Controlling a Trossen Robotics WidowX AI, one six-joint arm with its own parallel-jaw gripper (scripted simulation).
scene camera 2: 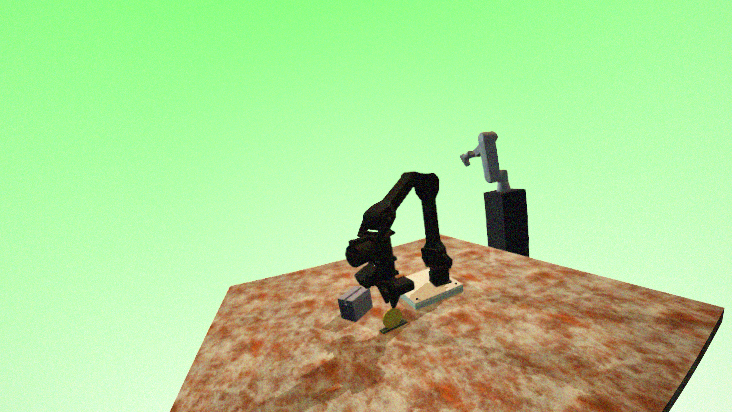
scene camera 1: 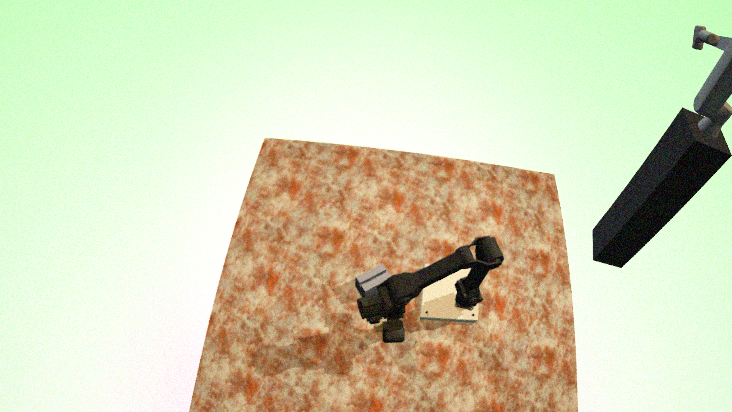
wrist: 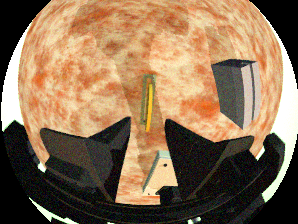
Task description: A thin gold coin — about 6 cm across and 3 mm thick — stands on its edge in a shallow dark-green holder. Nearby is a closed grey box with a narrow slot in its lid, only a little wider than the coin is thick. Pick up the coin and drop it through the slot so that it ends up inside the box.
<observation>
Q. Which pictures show my gripper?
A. Scene camera 2, scene camera 1 and the wrist view: all of them.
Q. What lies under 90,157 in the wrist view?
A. My gripper.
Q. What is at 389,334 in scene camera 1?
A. My gripper.
</observation>
